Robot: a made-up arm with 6 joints.
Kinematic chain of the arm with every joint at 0, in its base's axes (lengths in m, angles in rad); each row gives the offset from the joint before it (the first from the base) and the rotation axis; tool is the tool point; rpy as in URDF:
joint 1: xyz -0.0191 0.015 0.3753 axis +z
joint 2: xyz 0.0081 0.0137 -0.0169 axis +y
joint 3: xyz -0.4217 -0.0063 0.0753 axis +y
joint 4: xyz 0.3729 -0.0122 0.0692 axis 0.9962 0 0.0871
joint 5: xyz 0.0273 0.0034 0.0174 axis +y
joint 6: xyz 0.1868 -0.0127 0.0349 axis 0.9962 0 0.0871
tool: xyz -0.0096 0.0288 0.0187 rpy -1.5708 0 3.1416
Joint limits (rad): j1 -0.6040..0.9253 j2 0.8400..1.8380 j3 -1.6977..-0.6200 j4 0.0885..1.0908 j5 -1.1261..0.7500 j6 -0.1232..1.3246
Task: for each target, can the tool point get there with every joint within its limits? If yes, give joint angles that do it. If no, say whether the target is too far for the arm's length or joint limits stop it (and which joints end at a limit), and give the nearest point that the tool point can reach.
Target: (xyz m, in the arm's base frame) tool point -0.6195 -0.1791 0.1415
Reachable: no: joint limits stop it (at a limit: joint 1, joint 2, joint 3, joint 4, joint 5, joint 6) | nearest point 0.3020 -0.2304 0.2108 | short by 0.926 m
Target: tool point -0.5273 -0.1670 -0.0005
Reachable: no: joint limits stop it (at a limit: joint 1, joint 2, joint 3, joint 4, joint 5, joint 6) | nearest point 0.3020 -0.2304 0.2108 | short by 0.858 m
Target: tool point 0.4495 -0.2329 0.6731
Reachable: yes | joints -0.3694 1.2446 -0.8448 0.7826 0.0004 1.0846
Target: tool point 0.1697 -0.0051 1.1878
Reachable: yes | joints 0.0154 0.9808 -1.4352 0.2063 -0.6254 0.2323
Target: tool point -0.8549 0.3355 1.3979
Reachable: no: too far | nearest point -0.1717 0.0590 1.2127 | short by 0.760 m
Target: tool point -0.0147 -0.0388 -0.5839
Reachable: no: joint limits stop it (at a limit: joint 1, joint 2, joint 3, joint 5, joint 6) | nearest point 0.3073 -0.2205 0.2102 | short by 0.876 m
